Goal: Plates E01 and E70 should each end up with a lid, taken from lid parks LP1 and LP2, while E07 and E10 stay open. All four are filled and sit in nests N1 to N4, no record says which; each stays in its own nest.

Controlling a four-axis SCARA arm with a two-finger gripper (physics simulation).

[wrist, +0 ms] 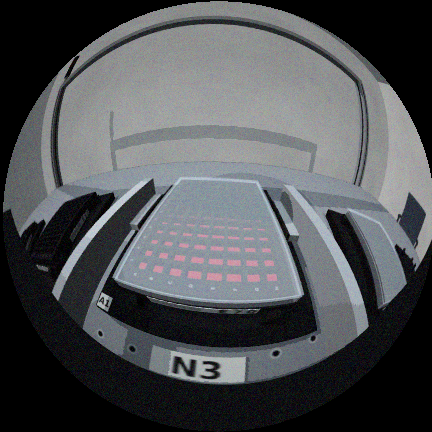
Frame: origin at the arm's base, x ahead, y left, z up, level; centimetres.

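Seen in the pictures: gripper, fingertip midpoint: [216, 189].
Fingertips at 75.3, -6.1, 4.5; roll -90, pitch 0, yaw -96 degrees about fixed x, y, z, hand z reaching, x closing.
Observation:
Pixels of each thing's top centre, then the offset from my fingertips to it, as dx, dy, dz. "spot": a spot on its surface instead.
- nest N3 at a spot on its surface: [115, 336] spot: -11.2, +6.1, -3.2
- plate's front label at a spot on its surface: [239, 311] spot: -8.9, -0.7, -1.6
A clear, pale-edged lid [215, 205] lies level on a plate in nest N3 [115, 336]. Pink wells show through it. The plate's front label [239, 311] peeks out below the lid's front edge, mostly covered and too cut off to read surely. My gripper [216, 189] is partly open, with one light grey finger pad beside each long side of the lid. A narrow dark gap shows beside the pads, and nothing is held. At the right, another pale, lid-like slab [384, 250] lies over a dark recess; whether a plate is under it is hidden.
A dark, ribbed object [62, 225] stands at the left, beyond a long pale-topped wall [95, 240]. Another such wall [332, 250] runs along the right of the nest. A dark blue panel [413, 212] stands at the far right. A pale wall with a dark outline rises behind.

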